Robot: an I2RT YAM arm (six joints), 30 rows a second.
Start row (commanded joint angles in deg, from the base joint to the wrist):
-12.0, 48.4, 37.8, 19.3, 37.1, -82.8
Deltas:
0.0, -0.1, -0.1, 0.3, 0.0, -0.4
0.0, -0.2, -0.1, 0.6, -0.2, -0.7
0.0, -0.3, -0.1, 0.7, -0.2, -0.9
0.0, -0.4, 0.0, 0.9, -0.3, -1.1
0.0, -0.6, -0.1, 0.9, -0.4, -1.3
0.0, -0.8, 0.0, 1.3, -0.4, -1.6
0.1, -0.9, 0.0, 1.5, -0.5, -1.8
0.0, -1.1, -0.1, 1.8, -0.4, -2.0
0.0, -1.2, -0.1, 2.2, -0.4, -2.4
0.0, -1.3, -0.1, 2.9, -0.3, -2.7
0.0, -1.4, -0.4, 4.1, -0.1, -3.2
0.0, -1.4, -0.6, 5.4, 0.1, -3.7
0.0, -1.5, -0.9, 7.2, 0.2, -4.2
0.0, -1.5, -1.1, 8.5, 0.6, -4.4
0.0, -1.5, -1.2, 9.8, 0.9, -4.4
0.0, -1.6, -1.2, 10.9, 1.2, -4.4
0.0, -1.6, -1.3, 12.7, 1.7, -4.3
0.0, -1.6, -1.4, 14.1, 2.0, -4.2
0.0, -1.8, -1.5, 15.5, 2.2, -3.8
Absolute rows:
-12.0, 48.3, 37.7, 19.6, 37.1, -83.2
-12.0, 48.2, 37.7, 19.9, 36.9, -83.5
-12.0, 48.1, 37.7, 20.0, 36.9, -83.7
-12.0, 48.0, 37.8, 20.2, 36.8, -83.9
-12.0, 47.8, 37.7, 20.2, 36.7, -84.1
-12.0, 47.6, 37.8, 20.6, 36.7, -84.4
-11.9, 47.5, 37.8, 20.8, 36.6, -84.6
-12.0, 47.3, 37.7, 21.1, 36.7, -84.8
-12.0, 47.2, 37.7, 21.5, 36.7, -85.2
-12.0, 47.1, 37.7, 22.2, 36.8, -85.5
-12.0, 47.0, 37.4, 23.4, 37.0, -86.0
-12.0, 47.0, 37.2, 24.7, 37.2, -86.5
-12.0, 46.9, 36.9, 26.5, 37.3, -87.0
-12.0, 46.9, 36.7, 27.8, 37.7, -87.2
-12.0, 46.9, 36.6, 29.1, 38.0, -87.2
-12.0, 46.8, 36.6, 30.2, 38.3, -87.2
-12.0, 46.8, 36.5, 32.0, 38.8, -87.1
-12.0, 46.8, 36.4, 33.4, 39.1, -87.0
-12.0, 46.6, 36.3, 34.8, 39.3, -86.6

